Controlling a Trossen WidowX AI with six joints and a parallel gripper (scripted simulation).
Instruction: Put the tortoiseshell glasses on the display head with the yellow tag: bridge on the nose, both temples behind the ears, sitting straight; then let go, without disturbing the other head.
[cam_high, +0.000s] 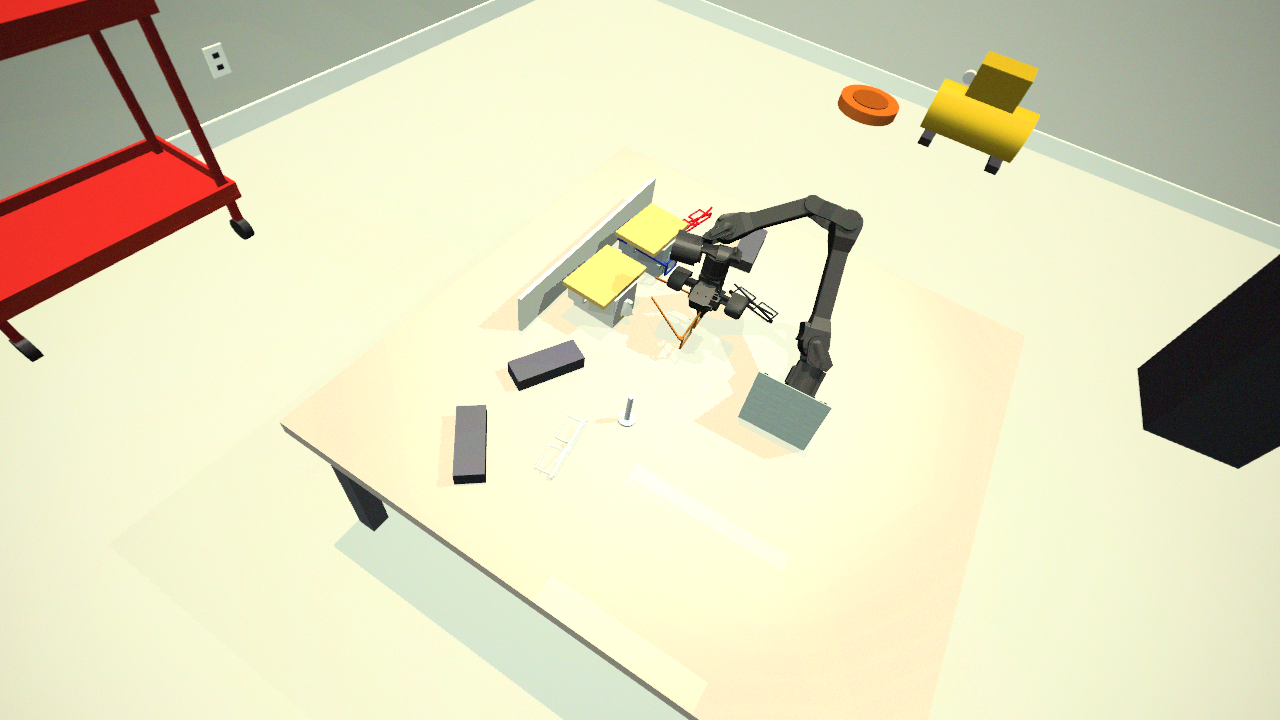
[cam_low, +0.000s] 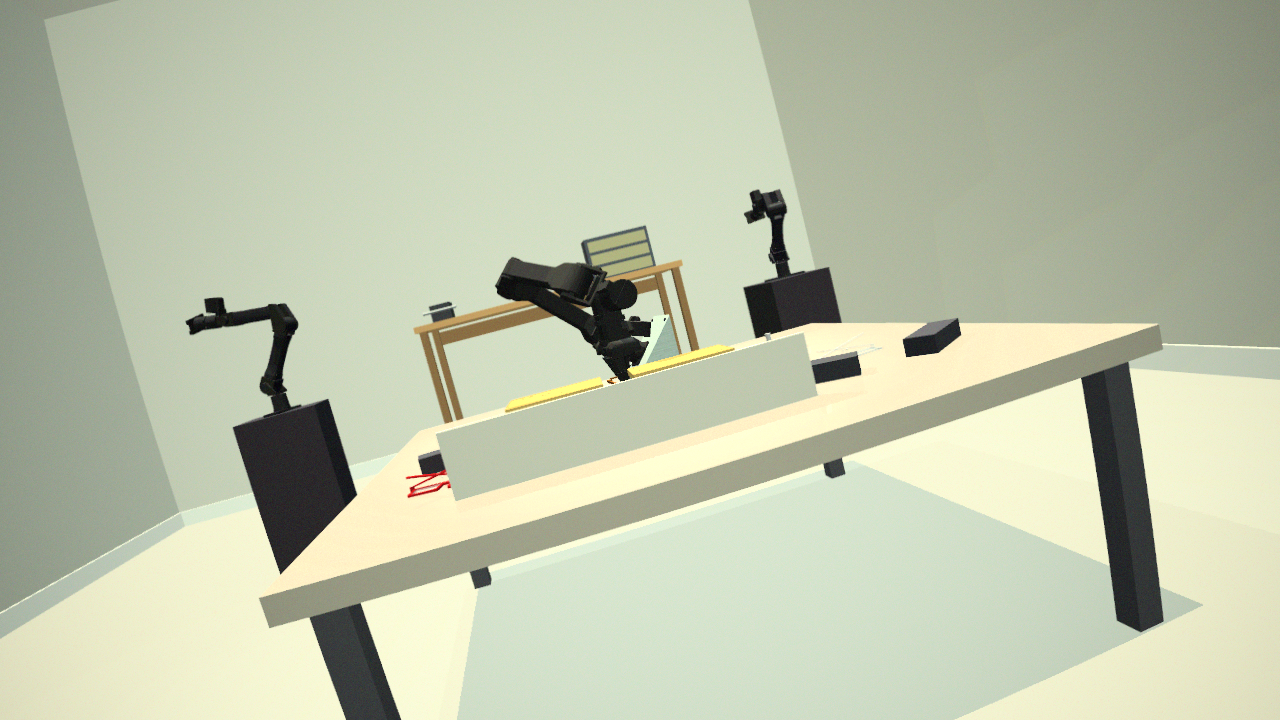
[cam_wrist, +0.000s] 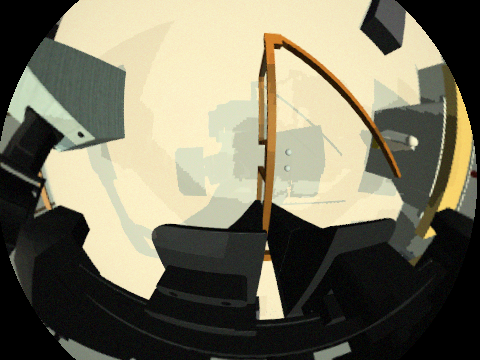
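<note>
The small white post is 4 cm ahead of my gripper tip, 32 cm to the left of it and 3 cm below it. Round my gripper tip: white backboard: 33 cm ahead, 8 cm to the right.
</note>
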